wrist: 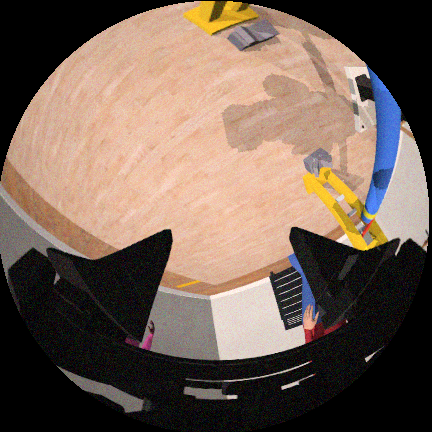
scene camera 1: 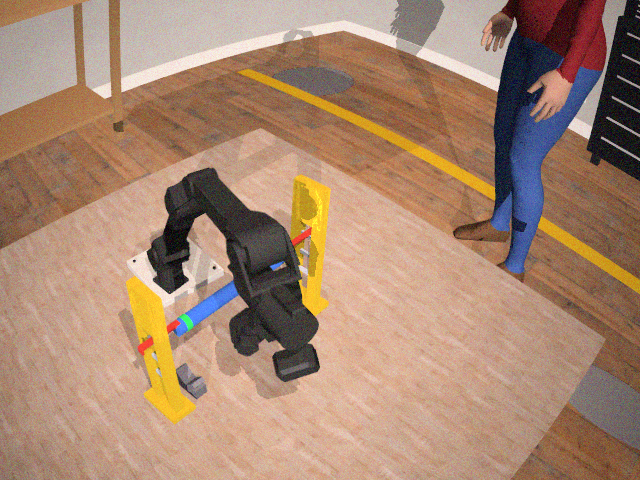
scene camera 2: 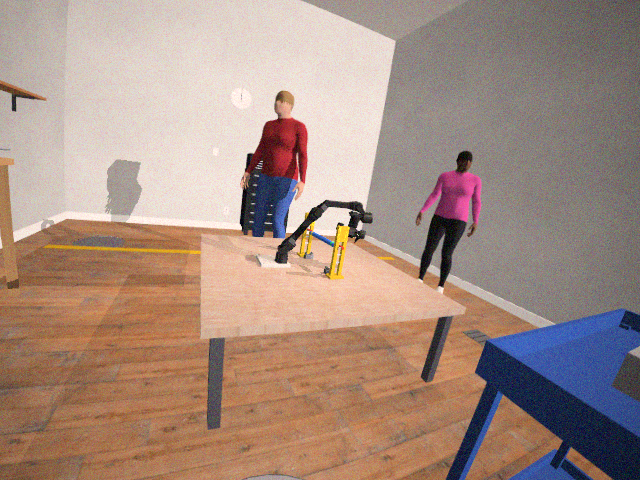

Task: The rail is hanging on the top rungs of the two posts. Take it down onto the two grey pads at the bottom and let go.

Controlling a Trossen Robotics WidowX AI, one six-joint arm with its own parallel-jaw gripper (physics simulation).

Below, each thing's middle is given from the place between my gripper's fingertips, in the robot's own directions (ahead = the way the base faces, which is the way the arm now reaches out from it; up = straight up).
Labels:
Right now the blue rail (wrist: pixel 386 147) is 18 cm behind my hand and 3 cm to the left of it.

